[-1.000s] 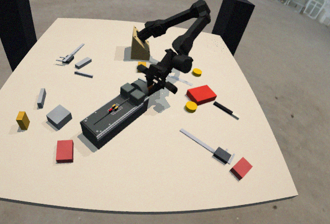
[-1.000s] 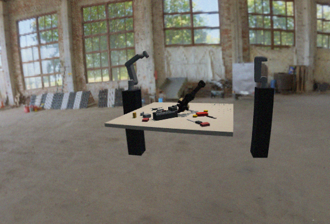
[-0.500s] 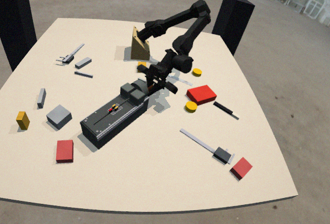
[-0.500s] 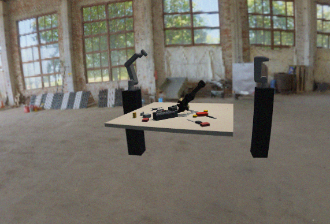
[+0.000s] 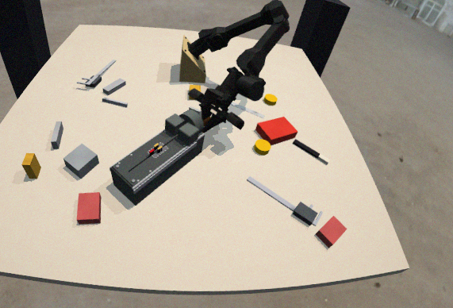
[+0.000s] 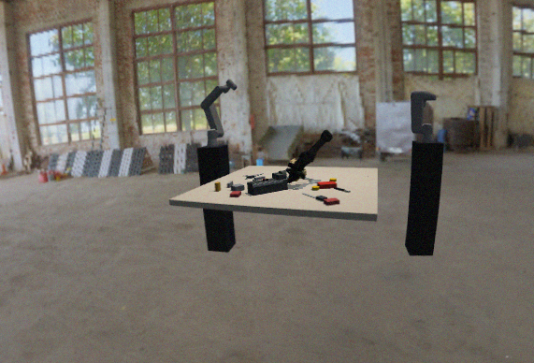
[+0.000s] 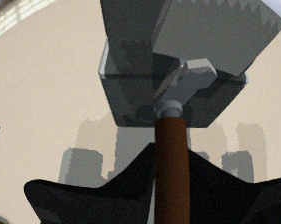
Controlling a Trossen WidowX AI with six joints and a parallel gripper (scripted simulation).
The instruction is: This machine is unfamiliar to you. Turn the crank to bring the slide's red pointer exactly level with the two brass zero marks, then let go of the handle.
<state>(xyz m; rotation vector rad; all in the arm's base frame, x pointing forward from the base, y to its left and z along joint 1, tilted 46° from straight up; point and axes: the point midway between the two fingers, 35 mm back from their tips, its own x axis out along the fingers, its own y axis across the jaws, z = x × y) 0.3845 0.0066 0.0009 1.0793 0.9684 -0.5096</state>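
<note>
Now: the brown handle 1 cm behind my gripper tip, 1 cm to the left of it and 3 cm above it. Also, from my gripper tip: crank: 4 cm above; then grey bar: 15 cm behind, 19 cm to the left, 3 cm below; then red pointer: 12 cm ahead, 14 cm to the right, 5 cm above.
</note>
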